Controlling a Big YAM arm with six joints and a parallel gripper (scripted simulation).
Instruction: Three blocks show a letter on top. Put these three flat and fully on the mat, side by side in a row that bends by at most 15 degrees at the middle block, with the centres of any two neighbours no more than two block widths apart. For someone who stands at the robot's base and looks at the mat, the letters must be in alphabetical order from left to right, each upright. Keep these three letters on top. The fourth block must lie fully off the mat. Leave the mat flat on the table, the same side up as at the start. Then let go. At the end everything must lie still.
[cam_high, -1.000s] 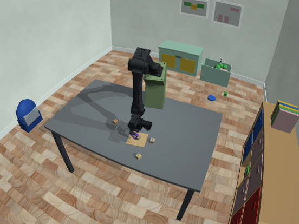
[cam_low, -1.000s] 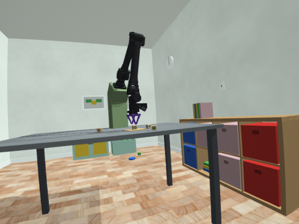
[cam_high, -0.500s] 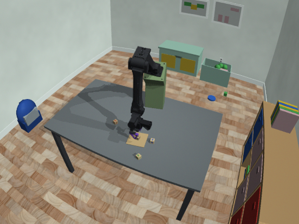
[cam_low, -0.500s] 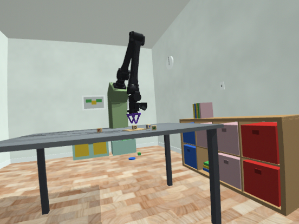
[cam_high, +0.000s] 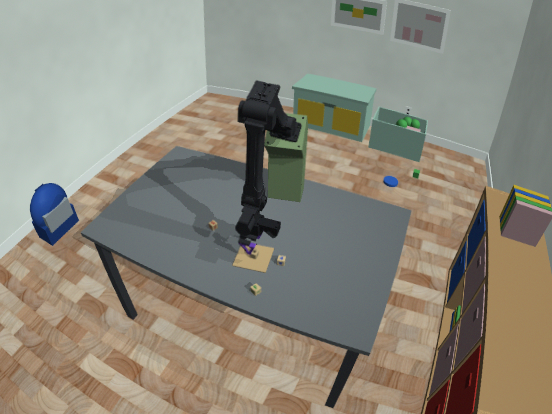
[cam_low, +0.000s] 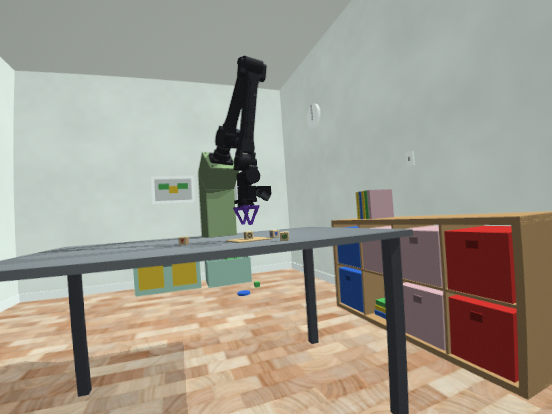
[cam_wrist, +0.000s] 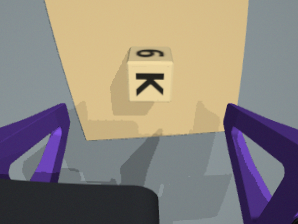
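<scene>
The wooden block is 50 mm below my hand. Also, from my hand: mat (70 mm below).
</scene>
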